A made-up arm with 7 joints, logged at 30 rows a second.
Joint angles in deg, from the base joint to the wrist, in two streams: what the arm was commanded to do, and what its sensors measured. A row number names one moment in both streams.
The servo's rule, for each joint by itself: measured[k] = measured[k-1] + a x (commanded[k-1-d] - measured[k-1]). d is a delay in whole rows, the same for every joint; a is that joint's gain. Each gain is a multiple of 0.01, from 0.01 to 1. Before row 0 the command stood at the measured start. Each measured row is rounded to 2 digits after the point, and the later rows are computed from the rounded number. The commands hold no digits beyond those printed.
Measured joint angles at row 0:
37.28, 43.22, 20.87, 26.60, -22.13, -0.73, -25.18
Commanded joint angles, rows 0 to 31:
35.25, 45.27, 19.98, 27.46, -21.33, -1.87, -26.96
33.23, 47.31, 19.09, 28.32, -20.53, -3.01, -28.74
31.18, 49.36, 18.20, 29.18, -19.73, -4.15, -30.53
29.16, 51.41, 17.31, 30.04, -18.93, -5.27, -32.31
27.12, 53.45, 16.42, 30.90, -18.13, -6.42, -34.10
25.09, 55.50, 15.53, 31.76, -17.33, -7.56, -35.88
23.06, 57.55, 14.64, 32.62, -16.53, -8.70, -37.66
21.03, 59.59, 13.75, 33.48, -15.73, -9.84, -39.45
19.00, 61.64, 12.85, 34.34, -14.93, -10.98, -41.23
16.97, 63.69, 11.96, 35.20, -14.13, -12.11, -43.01
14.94, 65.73, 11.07, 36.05, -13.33, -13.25, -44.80
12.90, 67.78, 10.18, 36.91, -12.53, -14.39, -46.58
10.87, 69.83, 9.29, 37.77, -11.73, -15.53, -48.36
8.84, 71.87, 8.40, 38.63, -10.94, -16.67, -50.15
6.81, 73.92, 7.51, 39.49, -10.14, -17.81, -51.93
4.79, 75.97, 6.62, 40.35, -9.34, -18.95, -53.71
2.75, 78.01, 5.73, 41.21, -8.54, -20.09, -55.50
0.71, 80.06, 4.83, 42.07, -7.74, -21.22, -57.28
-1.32, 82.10, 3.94, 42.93, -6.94, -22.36, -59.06
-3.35, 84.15, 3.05, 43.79, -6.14, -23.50, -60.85
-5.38, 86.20, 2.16, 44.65, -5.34, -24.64, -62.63
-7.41, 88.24, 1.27, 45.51, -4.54, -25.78, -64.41
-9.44, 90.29, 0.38, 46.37, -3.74, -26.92, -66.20
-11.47, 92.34, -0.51, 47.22, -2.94, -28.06, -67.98
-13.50, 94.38, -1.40, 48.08, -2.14, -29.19, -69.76
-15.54, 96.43, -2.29, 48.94, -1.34, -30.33, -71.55
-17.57, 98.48, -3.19, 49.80, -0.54, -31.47, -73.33
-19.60, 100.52, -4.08, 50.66, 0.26, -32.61, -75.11
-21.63, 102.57, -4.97, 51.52, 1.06, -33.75, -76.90
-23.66, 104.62, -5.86, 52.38, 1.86, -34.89, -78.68
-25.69, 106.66, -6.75, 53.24, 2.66, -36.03, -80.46
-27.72, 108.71, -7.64, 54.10, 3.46, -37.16, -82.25
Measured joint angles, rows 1 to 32:
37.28, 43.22, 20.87, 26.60, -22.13, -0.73, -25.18
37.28, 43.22, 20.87, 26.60, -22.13, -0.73, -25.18
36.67, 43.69, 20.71, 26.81, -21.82, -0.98, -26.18
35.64, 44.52, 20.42, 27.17, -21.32, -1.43, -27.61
34.30, 45.63, 20.02, 27.65, -20.70, -2.03, -29.25
32.76, 46.96, 19.53, 28.22, -20.01, -2.74, -30.96
31.07, 48.45, 18.97, 28.86, -19.28, -3.55, -32.72
29.28, 50.07, 18.35, 29.56, -18.52, -4.43, -34.49
27.41, 51.79, 17.68, 30.29, -17.74, -5.37, -36.27
25.50, 53.58, 16.97, 31.06, -16.96, -6.35, -38.05
23.55, 55.43, 16.23, 31.85, -16.17, -7.37, -39.83
21.58, 57.33, 15.46, 32.65, -15.37, -8.41, -41.61
19.59, 59.26, 14.67, 33.47, -14.57, -9.47, -43.40
17.58, 61.22, 13.86, 34.30, -13.77, -10.55, -45.18
15.57, 63.20, 13.04, 35.13, -12.97, -11.65, -46.96
13.55, 65.19, 12.20, 35.97, -12.18, -12.75, -48.75
11.53, 67.20, 11.36, 36.81, -11.38, -13.86, -50.53
9.51, 69.22, 10.51, 37.66, -10.58, -14.98, -52.31
7.48, 71.24, 9.65, 38.51, -9.78, -16.10, -54.10
5.45, 73.27, 8.78, 39.36, -8.98, -17.23, -55.88
3.42, 75.30, 7.91, 40.22, -8.18, -18.36, -57.66
1.39, 77.34, 7.04, 41.08, -7.38, -19.49, -59.45
-0.64, 79.38, 6.16, 41.94, -6.58, -20.62, -61.23
-2.67, 81.42, 5.28, 42.80, -5.78, -21.76, -63.01
-4.70, 83.46, 4.40, 43.66, -4.98, -22.90, -64.80
-6.73, 85.50, 3.52, 44.51, -4.18, -24.04, -66.58
-8.76, 87.54, 2.63, 45.37, -3.38, -25.17, -68.36
-10.79, 89.58, 1.74, 46.23, -2.58, -26.31, -70.15
-12.82, 91.63, 0.85, 47.09, -1.78, -27.45, -71.93
-14.85, 93.67, -0.04, 47.95, -0.98, -28.59, -73.71
-16.88, 95.72, -0.93, 48.81, -0.18, -29.73, -75.50
-18.91, 97.77, -1.82, 49.67, 0.62, -30.87, -77.28
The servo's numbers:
d 2
a 0.30 0.23 0.18 0.24 0.39 0.22 0.56

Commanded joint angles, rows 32 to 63:
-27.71, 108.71, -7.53, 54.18, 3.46, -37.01, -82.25
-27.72, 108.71, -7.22, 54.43, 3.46, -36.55, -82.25
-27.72, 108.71, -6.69, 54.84, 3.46, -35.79, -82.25
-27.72, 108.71, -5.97, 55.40, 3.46, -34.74, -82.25
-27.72, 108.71, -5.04, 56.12, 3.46, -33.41, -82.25
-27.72, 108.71, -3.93, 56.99, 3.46, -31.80, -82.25
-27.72, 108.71, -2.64, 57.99, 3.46, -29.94, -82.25
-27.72, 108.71, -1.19, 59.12, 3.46, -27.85, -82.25
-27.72, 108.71, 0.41, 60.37, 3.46, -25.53, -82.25
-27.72, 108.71, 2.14, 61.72, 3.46, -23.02, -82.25
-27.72, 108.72, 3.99, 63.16, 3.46, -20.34, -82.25
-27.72, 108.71, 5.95, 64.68, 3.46, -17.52, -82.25
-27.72, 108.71, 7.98, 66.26, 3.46, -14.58, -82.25
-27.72, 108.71, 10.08, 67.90, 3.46, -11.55, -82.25
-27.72, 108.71, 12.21, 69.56, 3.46, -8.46, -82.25
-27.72, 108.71, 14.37, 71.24, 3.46, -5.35, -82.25
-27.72, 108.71, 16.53, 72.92, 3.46, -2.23, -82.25
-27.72, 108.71, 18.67, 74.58, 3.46, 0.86, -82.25
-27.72, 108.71, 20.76, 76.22, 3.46, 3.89, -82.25
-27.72, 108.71, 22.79, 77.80, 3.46, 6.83, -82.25
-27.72, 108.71, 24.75, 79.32, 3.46, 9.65, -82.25
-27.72, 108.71, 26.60, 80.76, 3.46, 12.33, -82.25
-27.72, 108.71, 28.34, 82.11, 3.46, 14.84, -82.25
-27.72, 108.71, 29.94, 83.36, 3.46, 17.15, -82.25
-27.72, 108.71, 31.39, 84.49, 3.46, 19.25, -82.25
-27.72, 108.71, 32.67, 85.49, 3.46, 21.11, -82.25
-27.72, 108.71, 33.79, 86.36, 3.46, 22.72, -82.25
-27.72, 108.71, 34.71, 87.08, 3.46, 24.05, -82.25
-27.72, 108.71, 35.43, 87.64, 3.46, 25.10, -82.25
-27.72, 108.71, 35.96, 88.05, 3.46, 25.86, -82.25
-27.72, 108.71, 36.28, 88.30, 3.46, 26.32, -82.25
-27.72, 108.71, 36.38, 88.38, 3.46, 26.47, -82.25
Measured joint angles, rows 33 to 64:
-20.94, 99.81, -2.71, 50.53, 1.42, -32.01, -79.06
-22.97, 101.86, -3.60, 51.39, 2.22, -33.14, -80.85
-24.39, 103.44, -4.31, 52.06, 2.70, -33.99, -81.63
-25.39, 104.65, -4.83, 52.63, 3.00, -34.55, -81.98
-26.09, 105.58, -5.16, 53.16, 3.18, -34.82, -82.13
-26.58, 106.30, -5.31, 53.70, 3.29, -34.80, -82.20
-26.92, 106.85, -5.26, 54.28, 3.36, -34.49, -82.23
-27.16, 107.28, -5.02, 54.93, 3.40, -33.90, -82.24
-27.33, 107.61, -4.59, 55.66, 3.42, -33.03, -82.25
-27.45, 107.86, -3.98, 56.49, 3.44, -31.89, -82.25
-27.53, 108.06, -3.19, 57.42, 3.45, -30.49, -82.25
-27.59, 108.21, -2.23, 58.45, 3.45, -28.85, -82.25
-27.63, 108.33, -1.11, 59.58, 3.45, -26.98, -82.25
-27.66, 108.42, 0.16, 60.80, 3.45, -24.90, -82.25
-27.68, 108.49, 1.57, 62.11, 3.45, -22.63, -82.25
-27.69, 108.54, 3.10, 63.50, 3.45, -20.19, -82.25
-27.70, 108.58, 4.74, 64.95, 3.45, -17.61, -82.25
-27.71, 108.61, 6.47, 66.46, 3.45, -14.91, -82.25
-27.71, 108.63, 8.28, 68.01, 3.45, -12.12, -82.25
-27.71, 108.65, 10.15, 69.59, 3.45, -9.26, -82.25
-27.71, 108.66, 12.06, 71.18, 3.45, -6.37, -82.25
-27.71, 108.67, 13.99, 72.77, 3.45, -3.47, -82.25
-27.71, 108.68, 15.93, 74.34, 3.45, -0.58, -82.25
-27.71, 108.69, 17.85, 75.88, 3.45, 2.26, -82.25
-27.71, 108.69, 19.74, 77.38, 3.45, 5.03, -82.25
-27.71, 108.69, 21.58, 78.82, 3.45, 7.70, -82.25
-27.71, 108.69, 23.35, 80.18, 3.45, 10.24, -82.25
-27.71, 108.69, 25.03, 81.45, 3.45, 12.63, -82.25
-27.71, 108.69, 26.61, 82.63, 3.45, 14.85, -82.25
-27.71, 108.69, 28.07, 83.70, 3.45, 16.87, -82.25
-27.71, 108.69, 29.39, 84.65, 3.45, 18.68, -82.25
-27.71, 108.69, 30.57, 85.47, 3.45, 20.26, -82.25

